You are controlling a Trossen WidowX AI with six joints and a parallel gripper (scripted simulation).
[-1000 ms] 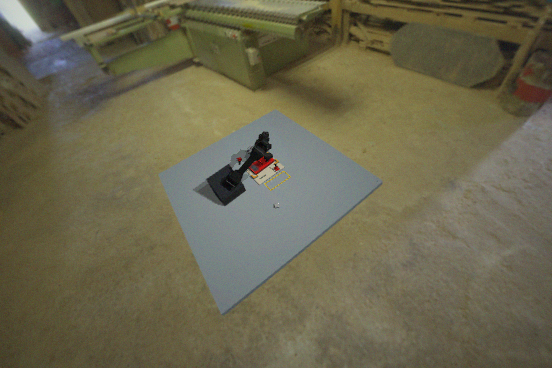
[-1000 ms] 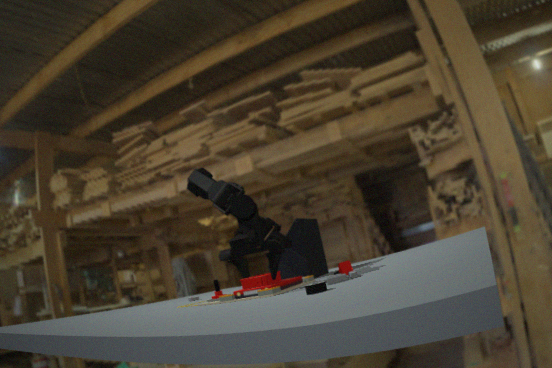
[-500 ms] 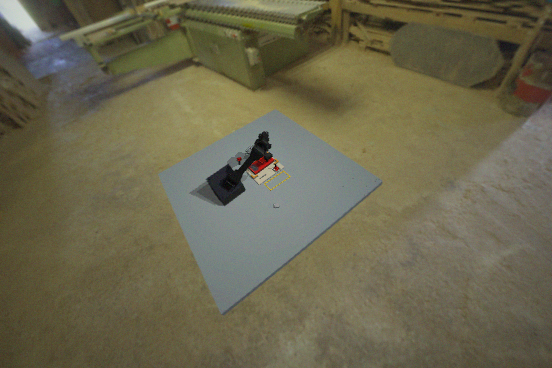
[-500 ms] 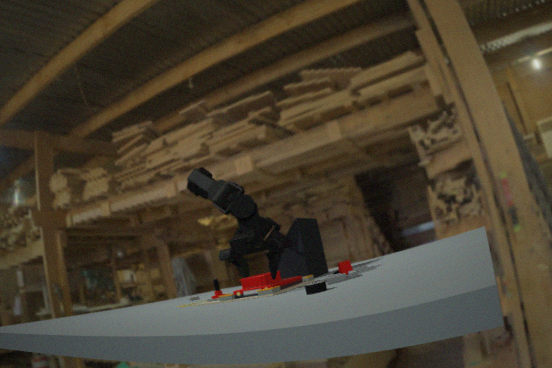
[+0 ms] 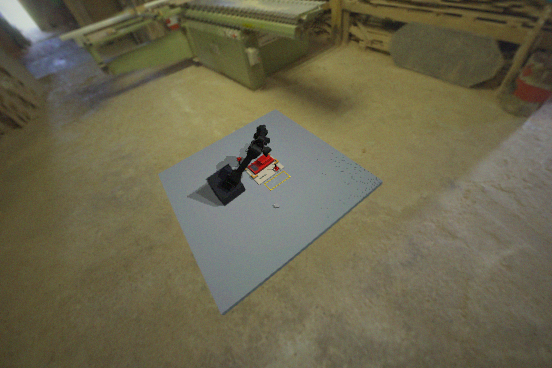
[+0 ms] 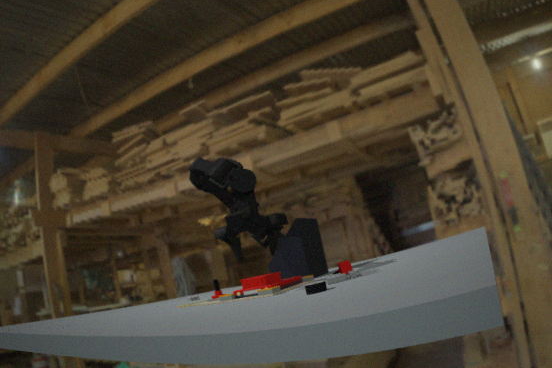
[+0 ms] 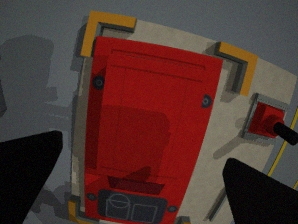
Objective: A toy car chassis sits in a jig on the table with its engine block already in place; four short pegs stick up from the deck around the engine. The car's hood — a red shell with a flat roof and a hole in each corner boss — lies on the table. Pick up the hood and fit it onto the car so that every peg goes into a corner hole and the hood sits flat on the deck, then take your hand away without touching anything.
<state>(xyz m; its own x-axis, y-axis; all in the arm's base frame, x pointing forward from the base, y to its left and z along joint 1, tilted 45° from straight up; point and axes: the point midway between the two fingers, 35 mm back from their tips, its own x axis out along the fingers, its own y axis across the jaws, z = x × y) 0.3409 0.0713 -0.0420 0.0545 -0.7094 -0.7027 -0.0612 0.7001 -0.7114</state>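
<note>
The red hood is 50 mm below my gripper tip. From my gripper tip the other things lie so: white piece: 190 mm behind, 400 mm to the right, 90 mm below; then black wheel: 180 mm ahead, 220 mm to the left, 90 mm below.
</note>
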